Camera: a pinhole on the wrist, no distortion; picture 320 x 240 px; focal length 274.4 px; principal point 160.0 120.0 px. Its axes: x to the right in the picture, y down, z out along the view. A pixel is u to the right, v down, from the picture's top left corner.
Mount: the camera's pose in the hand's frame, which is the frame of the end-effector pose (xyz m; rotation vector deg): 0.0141 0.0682 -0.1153 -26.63 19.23 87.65
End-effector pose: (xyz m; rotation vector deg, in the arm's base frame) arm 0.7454 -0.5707 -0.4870 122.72 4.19 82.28
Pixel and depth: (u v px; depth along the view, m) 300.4 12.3 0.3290
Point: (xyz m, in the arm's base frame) 0.7870 -0.8897 -0.2344
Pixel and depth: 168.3 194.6 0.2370
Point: 0.7396 -0.7876 -0.4778
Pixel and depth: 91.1 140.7 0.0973
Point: 0.7041 -0.6428 -0.4384
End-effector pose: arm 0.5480 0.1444 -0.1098 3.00 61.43 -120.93
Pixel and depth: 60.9 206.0 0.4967
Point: 0.8871 -0.0764 0.1057
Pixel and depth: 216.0 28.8 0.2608
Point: 0.6718 -0.0588 -0.2434
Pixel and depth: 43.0 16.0 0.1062
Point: 0.5686 0.0860 -0.1790
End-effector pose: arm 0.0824 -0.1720 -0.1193 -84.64 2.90 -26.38
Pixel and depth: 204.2 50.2 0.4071
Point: 0.3154 0.0100 -0.3888
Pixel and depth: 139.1 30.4 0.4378
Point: 0.3523 0.0708 -0.3038
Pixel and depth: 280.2 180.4 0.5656
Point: 0.1720 0.1217 -0.6668
